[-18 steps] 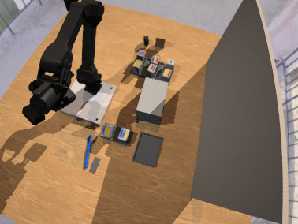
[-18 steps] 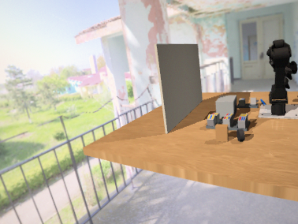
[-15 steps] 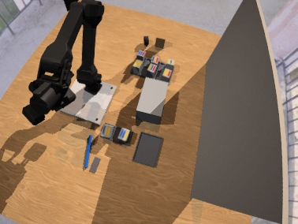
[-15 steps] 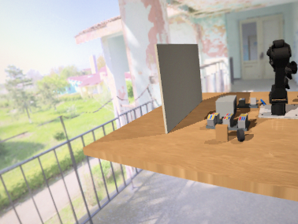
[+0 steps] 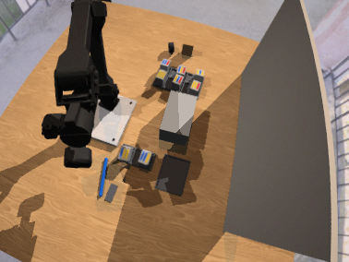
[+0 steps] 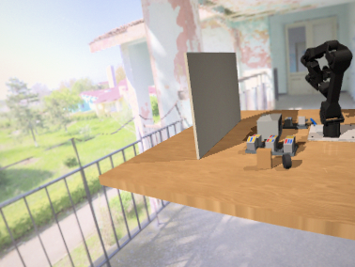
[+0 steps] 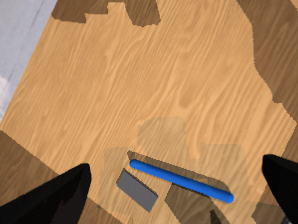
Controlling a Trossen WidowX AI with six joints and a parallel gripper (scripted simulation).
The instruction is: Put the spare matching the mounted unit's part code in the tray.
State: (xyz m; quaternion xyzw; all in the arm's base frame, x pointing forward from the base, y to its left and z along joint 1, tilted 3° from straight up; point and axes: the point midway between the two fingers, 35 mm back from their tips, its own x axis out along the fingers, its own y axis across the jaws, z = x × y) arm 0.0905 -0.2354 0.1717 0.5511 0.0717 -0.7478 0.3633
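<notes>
Now: gripper tip 450 mm to the right of the grey spare block, 130 mm above it and 120 mm short of it. From my gripper tip the other things lie so: dark grey tray 270 mm ahead, 160 mm below, 110 mm to the left; grey mounted unit 300 mm to the left, 190 mm ahead, 120 mm below; blue pen 160 mm below, 50 mm ahead, 20 mm to the right.
</notes>
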